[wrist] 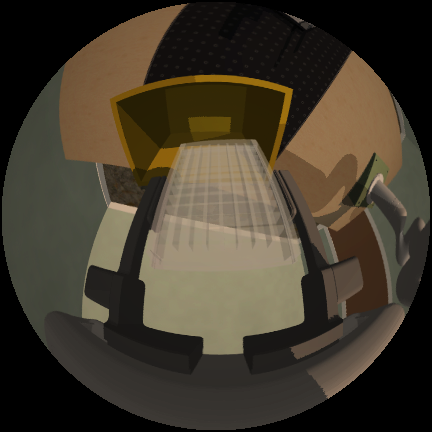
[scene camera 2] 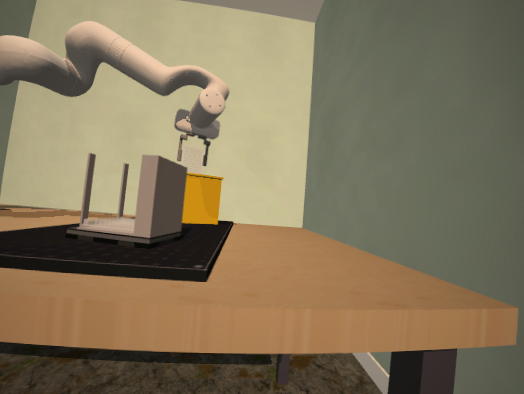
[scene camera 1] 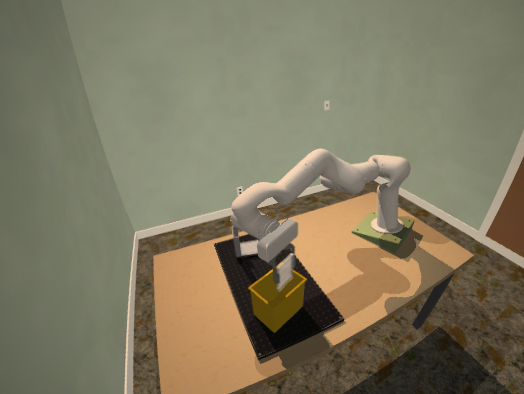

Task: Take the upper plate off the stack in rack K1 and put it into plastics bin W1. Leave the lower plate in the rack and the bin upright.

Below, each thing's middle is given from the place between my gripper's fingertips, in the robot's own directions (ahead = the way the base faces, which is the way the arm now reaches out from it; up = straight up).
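There is the yellow plastics bin W1 (scene camera 1: 273, 308), and my gripper is 1 cm to the left of it, 3 cm short of it and 14 cm above it.
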